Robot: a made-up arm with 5 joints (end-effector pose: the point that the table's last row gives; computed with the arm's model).
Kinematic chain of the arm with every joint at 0, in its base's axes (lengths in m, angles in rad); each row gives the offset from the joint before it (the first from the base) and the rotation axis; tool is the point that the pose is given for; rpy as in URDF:
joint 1: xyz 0.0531 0 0.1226 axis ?
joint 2: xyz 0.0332 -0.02 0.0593 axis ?
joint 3: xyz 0.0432 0 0.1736 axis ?
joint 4: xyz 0.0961 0 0.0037 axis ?
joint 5: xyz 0.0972 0.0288 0 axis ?
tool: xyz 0 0 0 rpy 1.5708 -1.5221 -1.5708
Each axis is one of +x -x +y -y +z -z.
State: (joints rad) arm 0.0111 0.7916 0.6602 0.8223 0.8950
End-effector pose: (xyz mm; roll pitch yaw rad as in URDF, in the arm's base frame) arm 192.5 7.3 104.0 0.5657 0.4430 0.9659
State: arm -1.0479 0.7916 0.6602 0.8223 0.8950
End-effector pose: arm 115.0 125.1 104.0 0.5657 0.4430 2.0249
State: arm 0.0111 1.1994 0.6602 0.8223 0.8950
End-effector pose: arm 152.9 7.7 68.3 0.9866 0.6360 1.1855
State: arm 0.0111 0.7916 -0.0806 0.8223 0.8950
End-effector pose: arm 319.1 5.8 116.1 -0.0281 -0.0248 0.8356
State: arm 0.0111 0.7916 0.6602 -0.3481 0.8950
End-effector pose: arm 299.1 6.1 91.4 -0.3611 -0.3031 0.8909
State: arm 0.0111 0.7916 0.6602 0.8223 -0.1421
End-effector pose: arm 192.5 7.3 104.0 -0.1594 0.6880 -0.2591
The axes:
joint 1: -z
joint 2: +y
joint 3: +y
joint 4: +y
joint 5: -x

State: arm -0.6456 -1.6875 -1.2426 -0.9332 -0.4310
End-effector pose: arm -201.4 -180.7 156.9 -0.4830 0.7288 -0.0214
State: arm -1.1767 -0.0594 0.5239 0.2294 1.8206
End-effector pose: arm 132.6 214.2 255.9 -0.8669 0.1542 2.8771
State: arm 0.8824 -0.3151 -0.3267 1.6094 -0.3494
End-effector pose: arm 155.4 -110.5 340.8 0.2609 -0.5503 -1.3545
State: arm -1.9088 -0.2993 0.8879 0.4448 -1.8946
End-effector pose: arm -6.6 143.3 226.7 0.5067 0.1874 0.0142
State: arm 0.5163 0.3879 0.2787 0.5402 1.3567
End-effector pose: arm 276.0 -116.4 178.9 -0.3525 -0.0926 0.8082
